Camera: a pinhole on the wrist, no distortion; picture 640 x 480 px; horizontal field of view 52.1 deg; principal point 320.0 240.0 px. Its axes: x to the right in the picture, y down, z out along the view. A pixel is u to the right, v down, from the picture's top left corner.
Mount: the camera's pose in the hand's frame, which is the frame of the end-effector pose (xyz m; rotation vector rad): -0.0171 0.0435 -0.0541 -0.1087 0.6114 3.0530
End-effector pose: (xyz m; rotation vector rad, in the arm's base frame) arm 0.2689 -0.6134 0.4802 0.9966 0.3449 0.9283
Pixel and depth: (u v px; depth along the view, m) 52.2 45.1 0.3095
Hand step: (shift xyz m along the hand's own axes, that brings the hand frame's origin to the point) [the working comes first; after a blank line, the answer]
In the camera's frame: -0.1266 -0.0921 0.3095

0.0932 0.2463 0.2048
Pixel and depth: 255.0 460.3 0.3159
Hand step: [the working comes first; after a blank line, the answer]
In the camera's frame: -0.0314 0.1063 0.3159

-0.0100 0.0668 0.2798
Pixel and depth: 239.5 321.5 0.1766
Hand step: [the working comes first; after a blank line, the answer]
In the camera's frame: -0.0217 0.0220 0.1766

-0.0075 0.0910 0.1185
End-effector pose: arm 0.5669 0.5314 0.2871 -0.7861 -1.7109 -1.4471
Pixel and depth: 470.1 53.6 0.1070
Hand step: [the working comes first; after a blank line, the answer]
In the camera's frame: 0.0245 -0.0305 0.1070

-0.0471 0.1131 0.0309
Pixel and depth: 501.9 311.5 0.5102
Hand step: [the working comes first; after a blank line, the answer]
In the camera's frame: 0.1418 0.0557 0.5102

-0.1929 0.1904 0.4265
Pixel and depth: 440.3 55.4 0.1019
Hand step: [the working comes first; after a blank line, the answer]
In the camera's frame: 0.0187 -0.0287 0.1019

-0.0411 0.1095 0.0273
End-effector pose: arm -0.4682 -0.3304 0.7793 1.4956 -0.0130 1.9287
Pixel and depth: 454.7 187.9 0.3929
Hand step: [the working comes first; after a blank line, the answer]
In the camera's frame: 0.0808 -0.0313 0.3929

-0.1213 0.2248 0.2896
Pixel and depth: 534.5 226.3 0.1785
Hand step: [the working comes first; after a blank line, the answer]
In the camera's frame: 0.0585 -0.0037 0.1785

-0.0866 0.1164 0.1045
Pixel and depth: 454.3 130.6 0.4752
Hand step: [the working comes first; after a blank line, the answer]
In the camera's frame: 0.0975 -0.0794 0.4752

-0.1413 0.3011 0.3457
